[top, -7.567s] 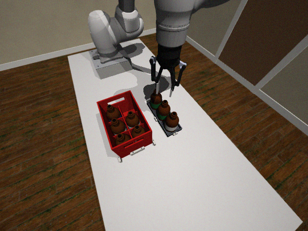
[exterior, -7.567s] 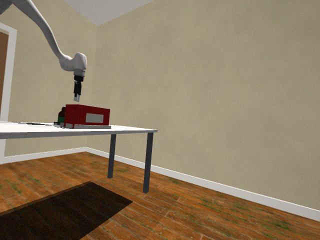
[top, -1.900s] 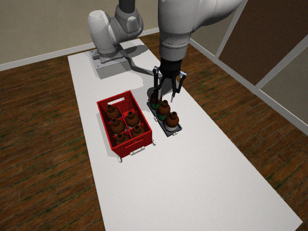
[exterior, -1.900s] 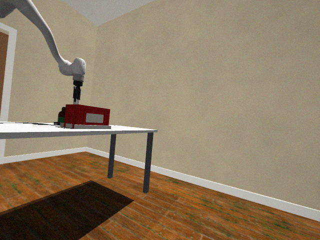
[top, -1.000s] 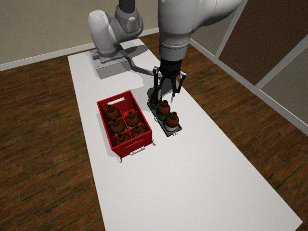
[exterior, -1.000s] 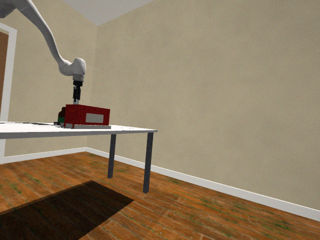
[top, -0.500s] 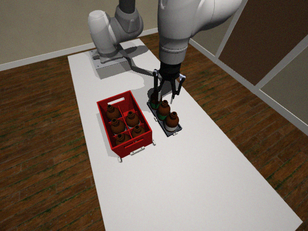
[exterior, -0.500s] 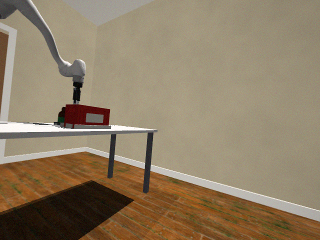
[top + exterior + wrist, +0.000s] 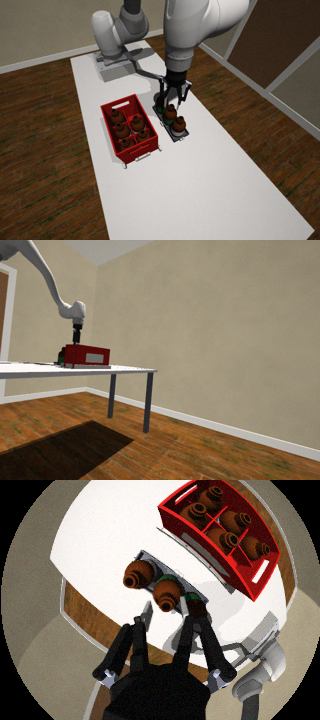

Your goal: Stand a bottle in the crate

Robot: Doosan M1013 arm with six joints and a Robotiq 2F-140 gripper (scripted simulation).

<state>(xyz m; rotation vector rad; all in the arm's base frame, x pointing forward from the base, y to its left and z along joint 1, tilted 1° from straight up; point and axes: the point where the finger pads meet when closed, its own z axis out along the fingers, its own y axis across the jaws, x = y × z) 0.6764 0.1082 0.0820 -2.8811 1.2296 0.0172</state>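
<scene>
My gripper is now 10 cm above the bottle. Round my hand: red crate 2 cm behind, 23 cm to the right, 10 cm below; then dark tray 17 cm below.
</scene>
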